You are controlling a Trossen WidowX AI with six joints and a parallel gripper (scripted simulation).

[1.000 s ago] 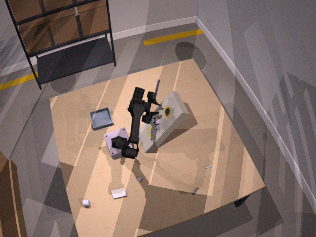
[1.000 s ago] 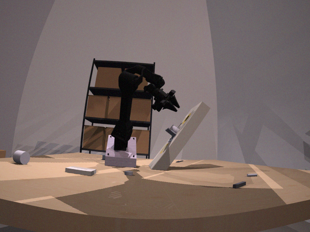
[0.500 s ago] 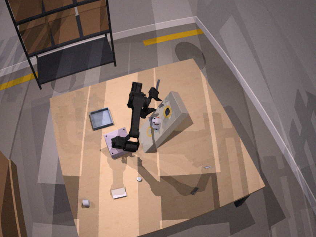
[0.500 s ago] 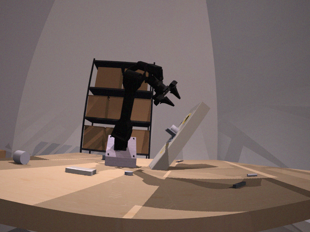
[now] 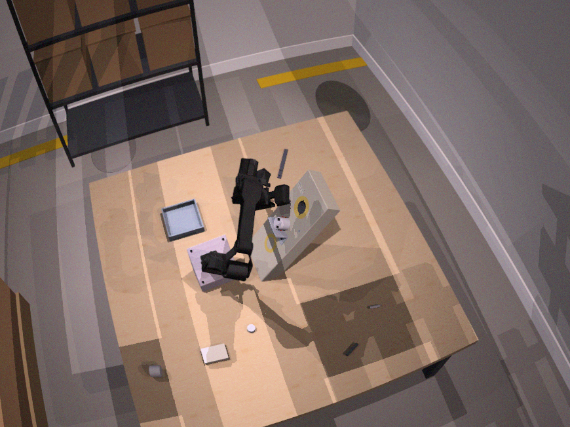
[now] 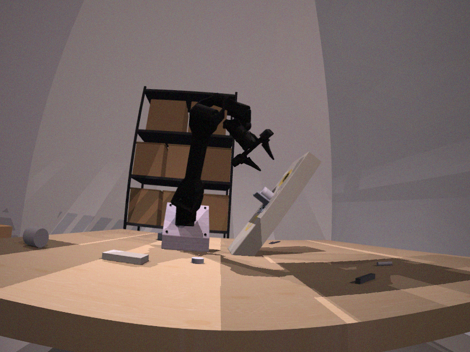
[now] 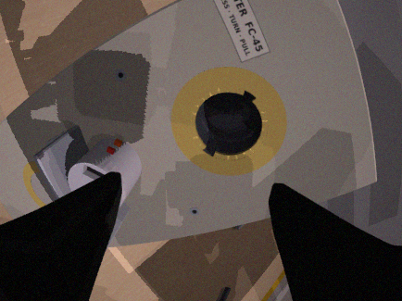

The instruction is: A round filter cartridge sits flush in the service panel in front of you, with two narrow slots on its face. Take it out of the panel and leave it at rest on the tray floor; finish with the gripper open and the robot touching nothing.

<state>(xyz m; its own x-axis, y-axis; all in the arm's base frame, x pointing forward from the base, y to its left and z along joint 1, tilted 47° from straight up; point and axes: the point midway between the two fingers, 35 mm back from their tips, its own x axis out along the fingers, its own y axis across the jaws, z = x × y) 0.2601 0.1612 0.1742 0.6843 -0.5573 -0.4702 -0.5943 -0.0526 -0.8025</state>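
My gripper tip is now 10 mm past the round grey filter cartridge and 110 mm above it. The rest, counted from my gripper tip: grey tray (310 mm behind, 300 mm to the left, 310 mm below); pin (210 mm ahead, 370 mm to the right, 310 mm below); flat block (410 mm behind, 300 mm to the right, 310 mm below).
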